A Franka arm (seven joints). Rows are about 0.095 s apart.
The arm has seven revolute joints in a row. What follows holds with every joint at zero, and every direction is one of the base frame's. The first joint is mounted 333 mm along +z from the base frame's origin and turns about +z. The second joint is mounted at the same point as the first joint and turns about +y. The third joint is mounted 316 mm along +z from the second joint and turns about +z. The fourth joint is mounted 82.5 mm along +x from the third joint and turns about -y. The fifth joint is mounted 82.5 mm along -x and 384 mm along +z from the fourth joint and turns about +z. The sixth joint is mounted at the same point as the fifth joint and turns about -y. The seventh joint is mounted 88 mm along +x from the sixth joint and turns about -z. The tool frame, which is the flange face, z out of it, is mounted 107 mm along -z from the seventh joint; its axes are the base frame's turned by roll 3.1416, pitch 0 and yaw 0 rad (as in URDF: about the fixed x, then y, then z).
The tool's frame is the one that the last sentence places.
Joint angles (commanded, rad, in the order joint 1, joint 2, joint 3, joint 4, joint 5, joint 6, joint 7), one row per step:
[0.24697 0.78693 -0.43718 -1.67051 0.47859 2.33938 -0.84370]
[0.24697 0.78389 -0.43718 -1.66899 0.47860 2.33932 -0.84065]
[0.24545 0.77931 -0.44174 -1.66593 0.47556 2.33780 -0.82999]
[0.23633 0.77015 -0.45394 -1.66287 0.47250 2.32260 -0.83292]
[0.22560 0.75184 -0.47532 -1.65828 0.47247 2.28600 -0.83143]
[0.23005 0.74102 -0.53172 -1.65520 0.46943 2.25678 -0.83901]
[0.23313 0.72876 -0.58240 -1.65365 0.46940 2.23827 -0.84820]
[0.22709 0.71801 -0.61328 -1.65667 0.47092 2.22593 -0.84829]
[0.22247 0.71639 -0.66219 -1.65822 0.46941 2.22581 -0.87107]
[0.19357 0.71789 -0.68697 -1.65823 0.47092 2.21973 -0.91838]
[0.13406 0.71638 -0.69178 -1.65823 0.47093 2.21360 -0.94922]
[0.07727 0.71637 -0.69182 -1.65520 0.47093 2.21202 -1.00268]
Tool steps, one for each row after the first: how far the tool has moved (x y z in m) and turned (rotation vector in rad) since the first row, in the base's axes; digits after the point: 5 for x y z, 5 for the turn. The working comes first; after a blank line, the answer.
Tool pose at each row, in the base's axes (x y z in m, rotation vector in rad; the steps are taken from these numbers as rounded here):
[0.66894 -0.09021 0.17508 -3.03831 -0.65226 -0.00133]
[0.66993 -0.08994 0.17756 -3.03937 -0.64847 -0.00805]
[0.67118 -0.09312 0.18229 -3.04785 -0.63084 -0.01571]
[0.67058 -0.10503 0.19009 -3.05332 -0.61379 -0.01417]
[0.66851 -0.12177 0.20406 -3.05457 -0.57385 -0.00484]
[0.66404 -0.14893 0.22026 -3.08410 -0.53799 0.00867]
[0.65930 -0.17383 0.23719 3.09043 0.49957 -0.00656]
[0.65320 -0.19411 0.24803 3.08840 0.44968 -0.00532]
[0.64468 -0.22365 0.25955 3.06069 0.41677 -0.00380]
[0.63293 -0.25481 0.26409 3.05001 0.41323 -0.01399]
[0.61522 -0.29405 0.26557 3.05816 0.36379 -0.02256]
[0.59842 -0.32831 0.26664 3.05907 0.36046 -0.02574]

[0.00099 0.00027 0.00248 0.00065 -0.00424 -0.00260]
[0.00224 -0.00291 0.00721 -0.00295 -0.00982 -0.01490]
[0.00164 -0.01482 0.01501 -0.00510 -0.00907 -0.02632]
[-0.00043 -0.03156 0.02898 -0.00014 -0.00144 -0.05156]
[-0.00490 -0.05872 0.04518 -0.02420 0.00270 -0.07742]
[-0.00964 -0.08362 0.06211 -0.04545 -0.00281 -0.10233]
[-0.01574 -0.10390 0.07295 -0.05475 -0.00506 -0.13370]
[-0.02426 -0.13344 0.08447 -0.08594 -0.01241 -0.15222]
[-0.03601 -0.16460 0.08901 -0.09813 -0.00821 -0.15344]
[-0.05372 -0.20384 0.09049 -0.09755 -0.00182 -0.18587]
[-0.07052 -0.23810 0.09156 -0.09746 0.00034 -0.18805]

